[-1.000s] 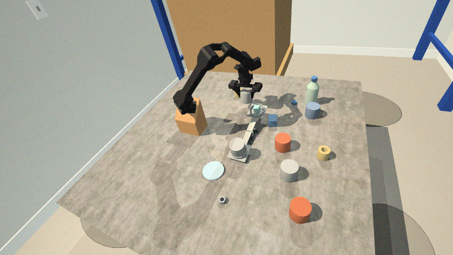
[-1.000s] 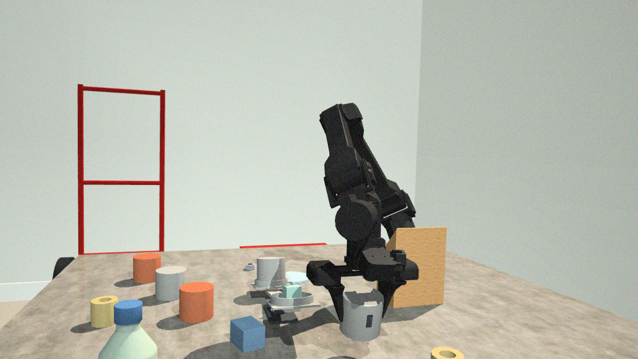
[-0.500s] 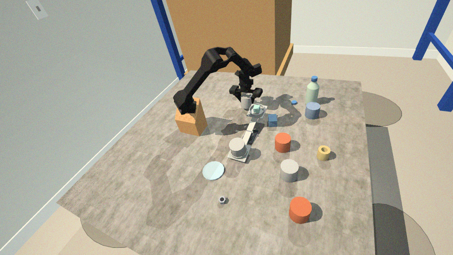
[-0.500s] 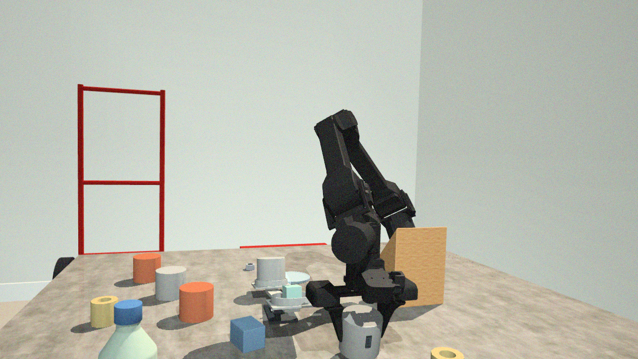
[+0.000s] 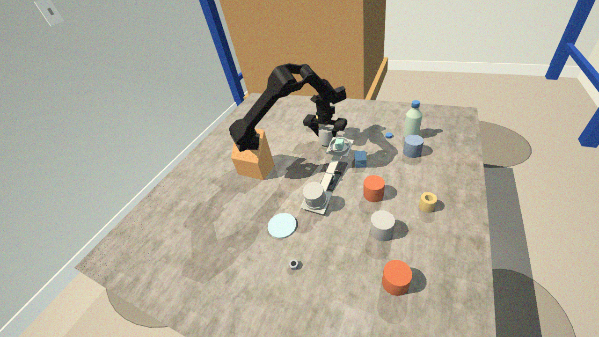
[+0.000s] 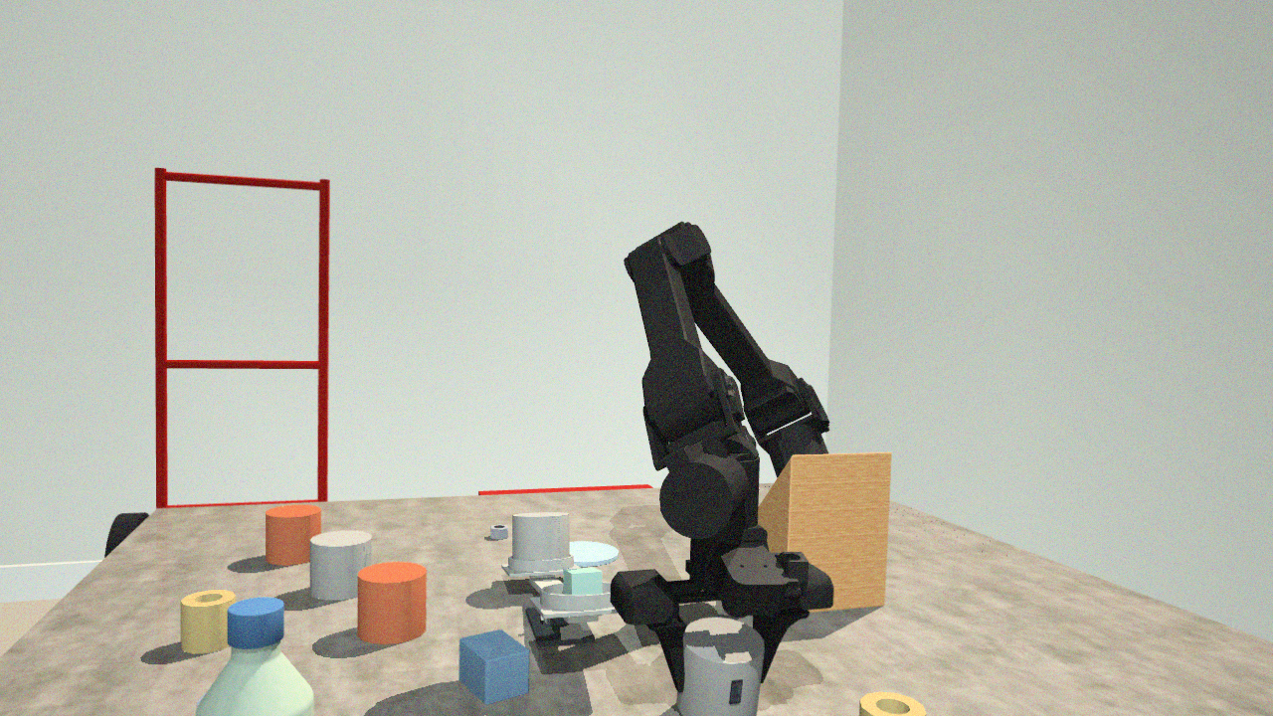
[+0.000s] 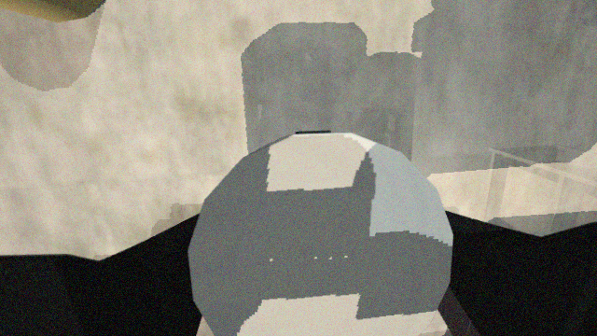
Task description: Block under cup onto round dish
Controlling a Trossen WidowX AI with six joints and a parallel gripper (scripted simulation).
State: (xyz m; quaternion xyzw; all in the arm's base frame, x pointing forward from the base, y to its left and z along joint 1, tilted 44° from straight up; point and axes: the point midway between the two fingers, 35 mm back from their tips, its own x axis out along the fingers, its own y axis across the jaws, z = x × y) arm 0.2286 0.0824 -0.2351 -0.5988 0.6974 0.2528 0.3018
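My gripper tip is now 90 mm short of the mint-green block, 110 mm to the left of it and 60 mm below it. Also, from my gripper tip: blue cylinder (350 mm ahead, 20 mm to the right, 10 mm above); blue block (170 mm ahead, 120 mm to the right, 10 mm below); pale blue round dish (40 mm behind, 480 mm to the right, 20 mm below).
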